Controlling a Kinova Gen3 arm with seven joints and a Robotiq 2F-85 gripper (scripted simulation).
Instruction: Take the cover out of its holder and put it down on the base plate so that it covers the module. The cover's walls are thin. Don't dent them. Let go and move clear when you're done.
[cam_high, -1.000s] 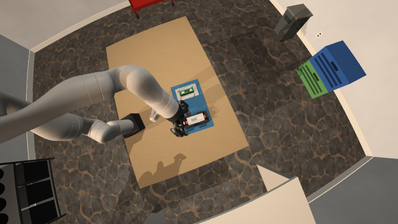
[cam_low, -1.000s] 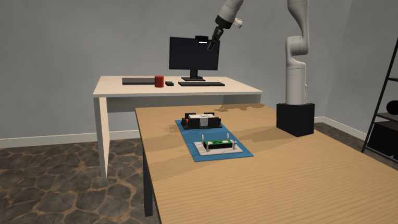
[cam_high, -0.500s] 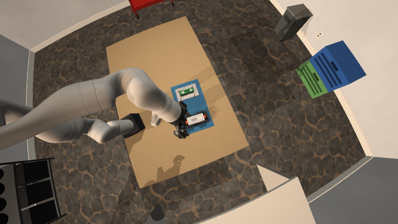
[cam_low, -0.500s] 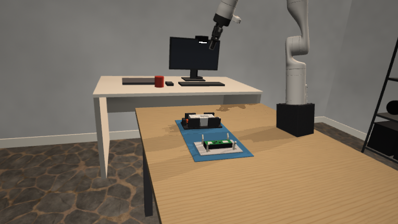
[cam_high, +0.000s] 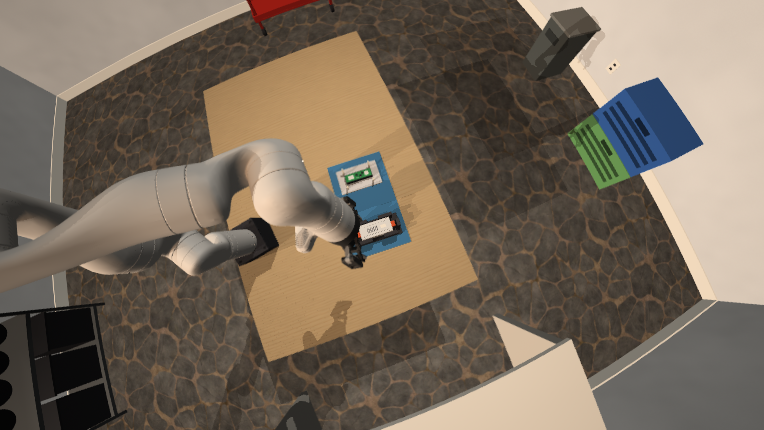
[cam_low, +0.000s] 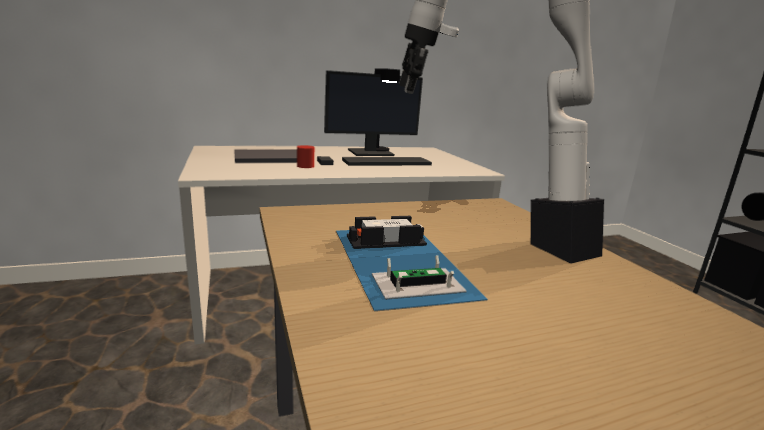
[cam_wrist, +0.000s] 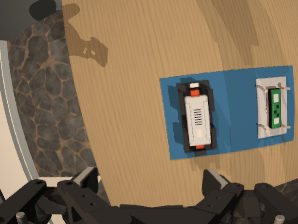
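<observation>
The cover is 350 mm below my hand, 70 mm to the left of it and 40 mm ahead of it.
</observation>
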